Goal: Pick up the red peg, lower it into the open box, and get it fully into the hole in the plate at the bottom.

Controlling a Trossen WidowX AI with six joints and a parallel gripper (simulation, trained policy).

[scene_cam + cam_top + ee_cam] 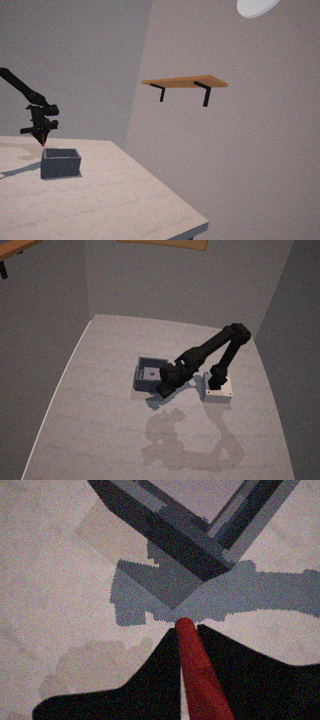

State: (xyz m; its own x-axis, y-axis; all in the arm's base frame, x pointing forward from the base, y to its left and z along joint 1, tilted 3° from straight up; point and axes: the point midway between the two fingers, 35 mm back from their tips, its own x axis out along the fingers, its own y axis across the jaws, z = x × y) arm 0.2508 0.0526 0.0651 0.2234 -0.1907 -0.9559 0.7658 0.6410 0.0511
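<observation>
My gripper tip is now 7 cm short of the grey plate, 14 cm to the left of it and 6 cm above it. From my gripper tip the other things lie so: dark grey box 7 cm ahead, 14 cm to the right, 8 cm below; then red peg 1 cm behind, 1 cm to the left, 3 cm above.
</observation>
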